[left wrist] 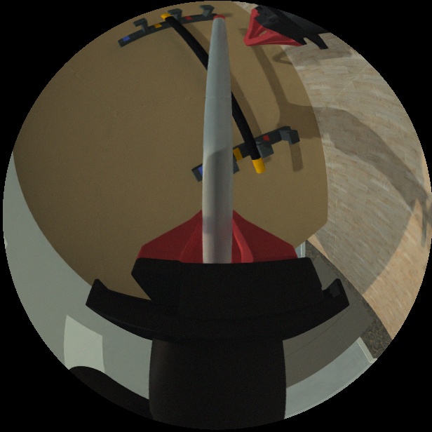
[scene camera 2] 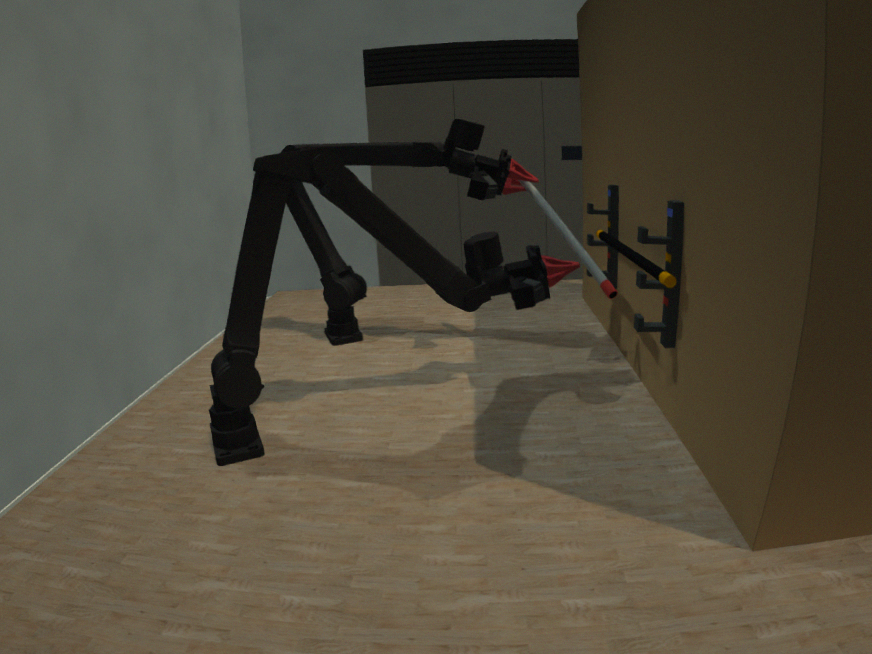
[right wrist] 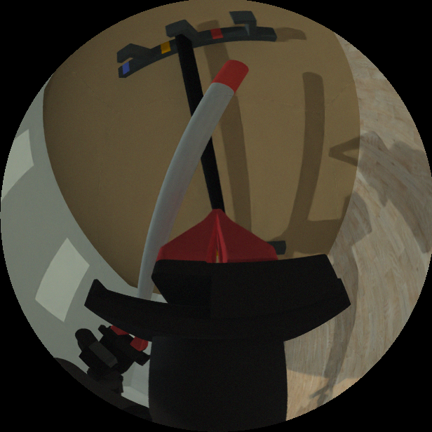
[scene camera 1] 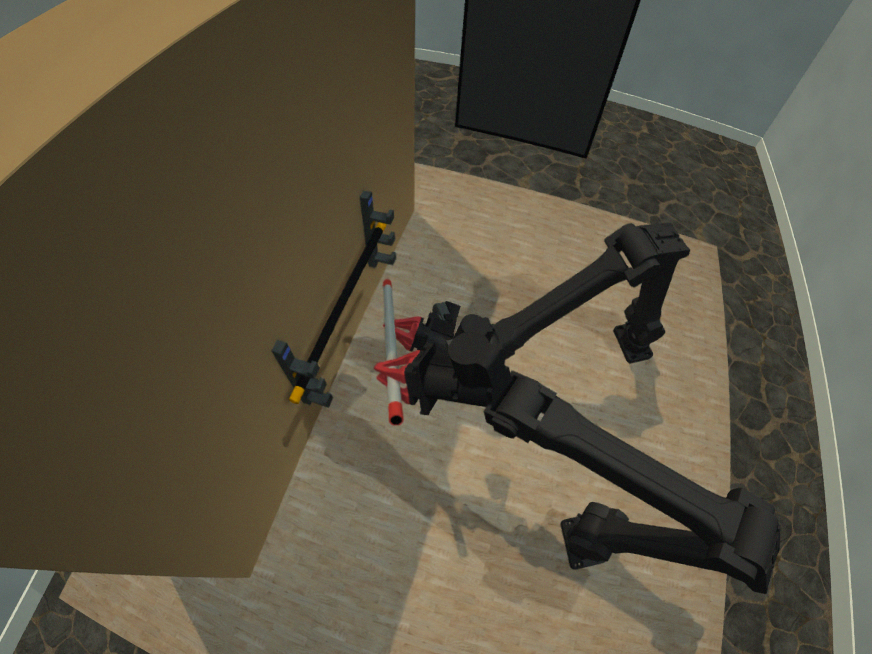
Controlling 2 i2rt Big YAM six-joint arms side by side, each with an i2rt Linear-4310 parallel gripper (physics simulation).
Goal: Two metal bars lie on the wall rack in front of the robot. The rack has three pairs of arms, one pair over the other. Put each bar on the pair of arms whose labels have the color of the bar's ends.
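Pixels of known places: left gripper, fingertip midpoint: (scene camera 2: 537, 184) (scene camera 1: 376, 371); right gripper, fingertip midpoint: (scene camera 2: 579, 264) (scene camera 1: 384, 322); left arm's base, link origin: (scene camera 2: 343, 336) (scene camera 1: 581, 541); right arm's base, link origin: (scene camera 2: 237, 445) (scene camera 1: 632, 343).
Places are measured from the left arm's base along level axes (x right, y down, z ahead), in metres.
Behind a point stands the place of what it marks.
A grey bar with red ends (scene camera 1: 390, 309) @(x 0.509, y -0.299, z 0.382 m) (scene camera 2: 563, 228) @(x 0.484, y -0.312, z 0.380 m) (left wrist: 218, 125) (right wrist: 172, 185) hangs slanted in front of the rack. My left gripper (scene camera 1: 383, 371) @(x 0.327, y -0.393, z 0.418 m) (scene camera 2: 525, 180) @(x 0.327, y -0.393, z 0.418 m) (left wrist: 217, 214) is shut on it near one end; the other end is lower and free. My right gripper (scene camera 1: 388, 326) @(x 0.514, y -0.240, z 0.398 m) (scene camera 2: 577, 266) @(x 0.514, y -0.240, z 0.398 m) (right wrist: 216, 215) is shut and empty below the bar, which passes left of its fingers in the right wrist view. A black bar with yellow ends (scene camera 1: 345, 299) @(x 0.565, y -0.272, z 0.477 m) (scene camera 2: 633, 256) @(x 0.625, y -0.271, z 0.447 m) (right wrist: 188, 75) lies on the middle, yellow-labelled pair of rack arms. The left gripper's hold partly hides the near red end.
The dark wall rack (scene camera 1: 365, 207) @(x 0.753, y -0.361, z 0.415 m) (scene camera 2: 676, 232) @(x 0.776, y -0.341, z 0.404 m) (right wrist: 237, 35) has blue labels at the top, yellow in the middle and red at the bottom. It is fixed to a brown wall (scene camera 1: 176, 316) @(x 0.302, y -0.649, z 0.645 m) (scene camera 2: 746, 351) @(x 1.004, y -0.228, z 0.310 m). My two grippers are close together.
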